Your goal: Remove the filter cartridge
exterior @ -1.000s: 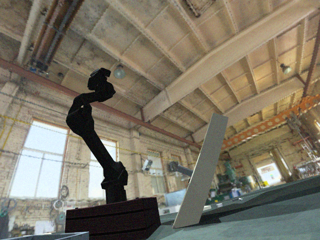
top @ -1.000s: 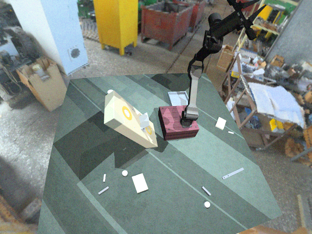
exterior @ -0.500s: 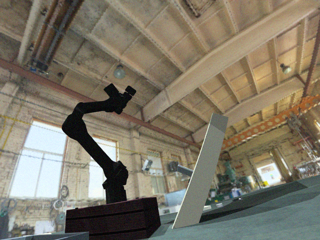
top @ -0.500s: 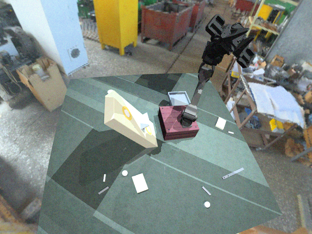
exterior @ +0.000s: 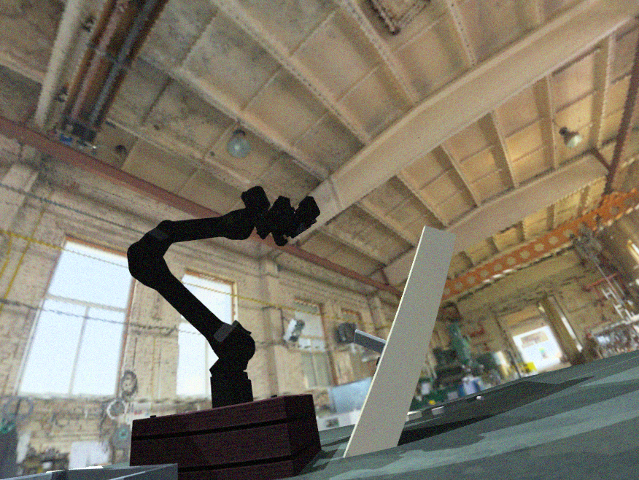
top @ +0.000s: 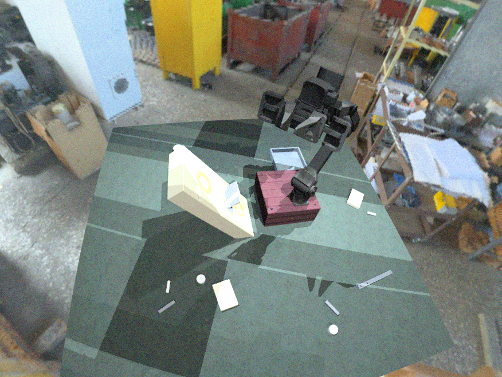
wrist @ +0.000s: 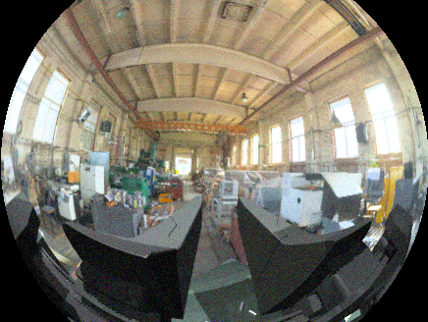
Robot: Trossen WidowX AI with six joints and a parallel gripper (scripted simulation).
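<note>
The white round filter cartridge is 160 mm ahead of my gripper tip, 190 mm to the right of it and 360 mm below it. The rest, counted from my gripper tip: grey bracket (60 mm ahead, 180 mm to the right, 450 mm below); then grey tray (270 mm behind, 460 mm to the right, 580 mm below); then cream service panel (110 mm ahead, 190 mm to the right, 430 mm below).
</note>
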